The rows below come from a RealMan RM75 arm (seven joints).
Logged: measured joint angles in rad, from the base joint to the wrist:
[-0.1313 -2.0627 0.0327 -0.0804 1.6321 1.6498 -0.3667]
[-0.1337 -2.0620 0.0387 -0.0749 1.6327 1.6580 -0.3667]
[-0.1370 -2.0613 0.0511 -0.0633 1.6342 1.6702 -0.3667]
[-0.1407 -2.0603 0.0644 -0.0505 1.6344 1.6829 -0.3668]
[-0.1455 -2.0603 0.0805 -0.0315 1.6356 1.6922 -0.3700]
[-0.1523 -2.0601 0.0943 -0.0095 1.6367 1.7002 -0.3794]
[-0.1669 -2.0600 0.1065 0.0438 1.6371 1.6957 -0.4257]
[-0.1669 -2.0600 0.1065 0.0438 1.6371 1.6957 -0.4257]
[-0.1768 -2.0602 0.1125 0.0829 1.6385 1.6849 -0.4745]
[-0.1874 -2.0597 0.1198 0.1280 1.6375 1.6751 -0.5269]
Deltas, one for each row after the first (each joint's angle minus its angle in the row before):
[-0.0024 0.0007 0.0060 0.0055 0.0006 0.0082 0.0000]
[-0.0033 0.0007 0.0124 0.0116 0.0015 0.0122 0.0000]
[-0.0037 0.0010 0.0133 0.0128 0.0002 0.0127 -0.0001]
[-0.0048 0.0000 0.0161 0.0190 0.0012 0.0093 -0.0032]
[-0.0068 0.0002 0.0138 0.0220 0.0011 0.0080 -0.0094]
[-0.0146 0.0001 0.0122 0.0533 0.0004 -0.0045 -0.0463]
[0.0000 0.0000 0.0000 0.0000 0.0000 0.0000 0.0000]
[-0.0099 -0.0002 0.0060 0.0391 0.0014 -0.0108 -0.0488]
[-0.0106 0.0005 0.0073 0.0451 -0.0010 -0.0098 -0.0524]

